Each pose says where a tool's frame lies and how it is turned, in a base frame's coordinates. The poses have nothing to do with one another.
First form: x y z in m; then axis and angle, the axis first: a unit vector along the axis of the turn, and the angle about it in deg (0 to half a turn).
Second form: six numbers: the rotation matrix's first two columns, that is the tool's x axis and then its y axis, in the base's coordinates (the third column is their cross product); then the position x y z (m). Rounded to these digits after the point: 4 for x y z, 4 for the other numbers.
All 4 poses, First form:
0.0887 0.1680 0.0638 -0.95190 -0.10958 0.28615 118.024
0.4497 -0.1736 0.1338 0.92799 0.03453 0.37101 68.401
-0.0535 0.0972 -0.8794 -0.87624 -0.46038 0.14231 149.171
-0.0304 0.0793 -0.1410 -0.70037 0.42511 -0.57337 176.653
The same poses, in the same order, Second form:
0.8620 0.4059 -0.3036 -0.0993 -0.4522 -0.8864 0.0887 0.1680 0.0638
0.9123 0.3652 0.1854 -0.3247 0.3689 0.8709 0.4497 -0.1736 0.1338
0.5684 0.8227 0.0042 0.6769 -0.4647 -0.5708 -0.0535 0.0972 -0.8794
-0.0181 -0.6284 0.7776 -0.5615 -0.6372 -0.5280 -0.0304 0.0793 -0.1410

